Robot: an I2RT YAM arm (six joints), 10 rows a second.
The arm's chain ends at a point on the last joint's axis. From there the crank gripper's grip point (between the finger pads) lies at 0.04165 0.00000 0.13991 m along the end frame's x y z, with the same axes.
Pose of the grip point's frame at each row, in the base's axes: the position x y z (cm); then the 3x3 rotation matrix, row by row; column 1 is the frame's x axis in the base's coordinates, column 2 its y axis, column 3 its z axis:
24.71, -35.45, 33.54; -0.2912, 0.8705, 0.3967; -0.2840, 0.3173, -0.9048; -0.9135, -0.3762, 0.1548
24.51, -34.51, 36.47; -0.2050, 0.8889, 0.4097; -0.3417, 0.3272, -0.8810; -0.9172, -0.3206, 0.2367
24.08, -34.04, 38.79; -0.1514, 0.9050, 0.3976; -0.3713, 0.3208, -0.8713; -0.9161, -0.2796, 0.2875
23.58, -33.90, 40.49; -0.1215, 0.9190, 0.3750; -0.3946, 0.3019, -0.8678; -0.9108, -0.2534, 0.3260
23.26, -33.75, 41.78; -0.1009, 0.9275, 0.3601; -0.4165, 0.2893, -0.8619; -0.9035, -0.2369, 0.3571
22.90, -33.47, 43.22; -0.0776, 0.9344, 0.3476; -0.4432, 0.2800, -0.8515; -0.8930, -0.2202, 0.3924
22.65, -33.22, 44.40; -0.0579, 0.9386, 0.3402; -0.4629, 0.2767, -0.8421; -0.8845, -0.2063, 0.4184
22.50, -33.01, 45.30; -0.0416, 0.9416, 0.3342; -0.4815, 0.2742, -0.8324; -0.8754, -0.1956, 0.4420
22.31, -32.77, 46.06; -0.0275, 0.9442, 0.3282; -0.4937, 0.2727, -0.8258; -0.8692, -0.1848, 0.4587
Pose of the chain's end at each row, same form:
20.37, -21.61, 35.18; -0.2912, 0.8705, 0.3967; -0.2840, 0.3173, -0.9048; -0.9135, -0.3762, 0.1548
19.63, -20.76, 36.98; -0.2050, 0.8889, 0.4097; -0.3417, 0.3272, -0.8810; -0.9172, -0.3206, 0.2367
19.15, -20.30, 38.58; -0.1514, 0.9050, 0.3976; -0.3713, 0.3208, -0.8713; -0.9161, -0.2796, 0.2875
18.84, -20.12, 39.72; -0.1215, 0.9190, 0.3750; -0.3946, 0.3019, -0.8678; -0.9108, -0.2534, 0.3260
18.64, -19.96, 40.55; -0.1009, 0.9275, 0.3601; -0.4165, 0.2893, -0.8619; -0.9035, -0.2369, 0.3571
18.36, -19.71, 41.45; -0.0776, 0.9344, 0.3476; -0.4432, 0.2800, -0.8515; -0.8930, -0.2202, 0.3924
18.13, -19.51, 42.23; -0.0579, 0.9386, 0.3402; -0.4629, 0.2767, -0.8421; -0.8845, -0.2063, 0.4184
18.00, -19.36, 42.76; -0.0416, 0.9416, 0.3342; -0.4815, 0.2742, -0.8324; -0.8754, -0.1956, 0.4420
17.83, -19.16, 43.26; -0.0275, 0.9442, 0.3282; -0.4937, 0.2727, -0.8258; -0.8692, -0.1848, 0.4587

